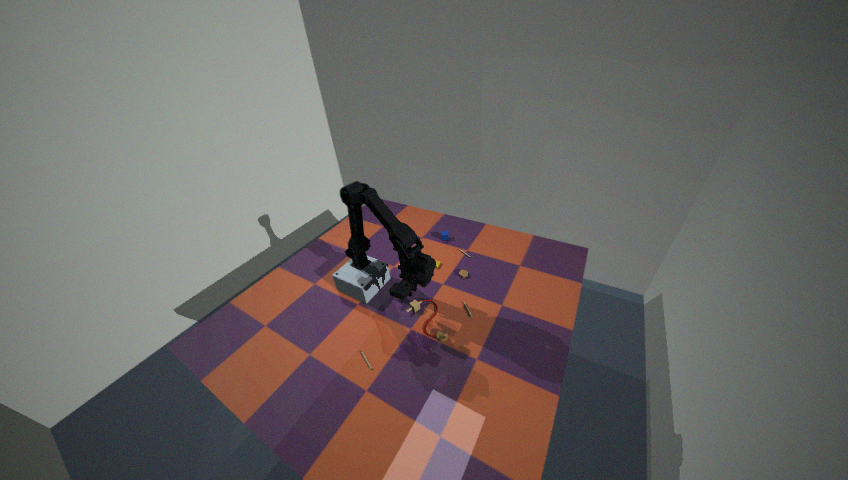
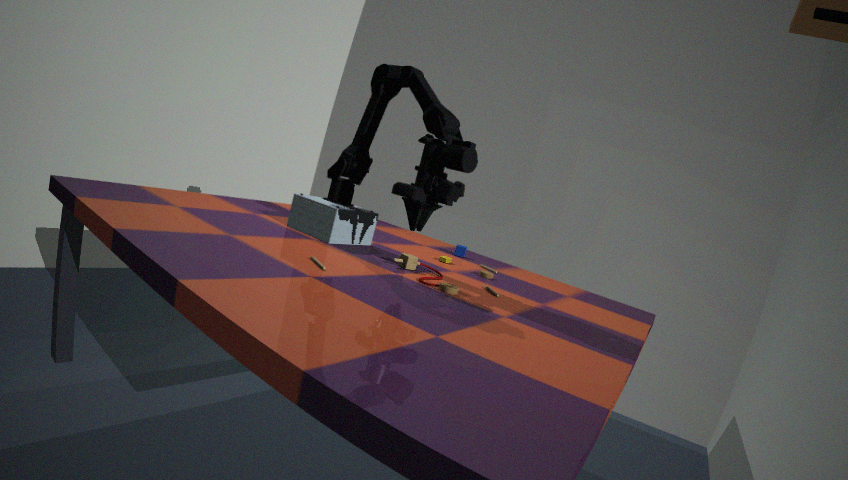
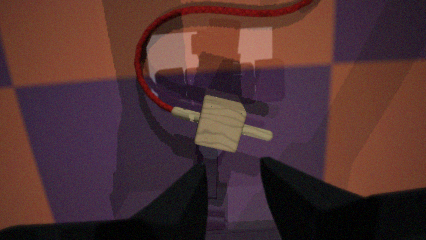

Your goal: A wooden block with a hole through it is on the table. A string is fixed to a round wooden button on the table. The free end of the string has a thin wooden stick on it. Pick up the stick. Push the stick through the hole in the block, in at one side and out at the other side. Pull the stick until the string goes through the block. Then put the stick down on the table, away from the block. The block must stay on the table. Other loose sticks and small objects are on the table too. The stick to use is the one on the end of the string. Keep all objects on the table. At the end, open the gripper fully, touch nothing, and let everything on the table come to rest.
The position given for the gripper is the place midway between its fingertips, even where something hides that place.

Observation:
In view: the gripper [image 2: 415, 230] and a wooden block [image 3: 221, 121].
The gripper shows as well in image 1 [image 1: 412, 293] and in image 3 [image 3: 233, 169].

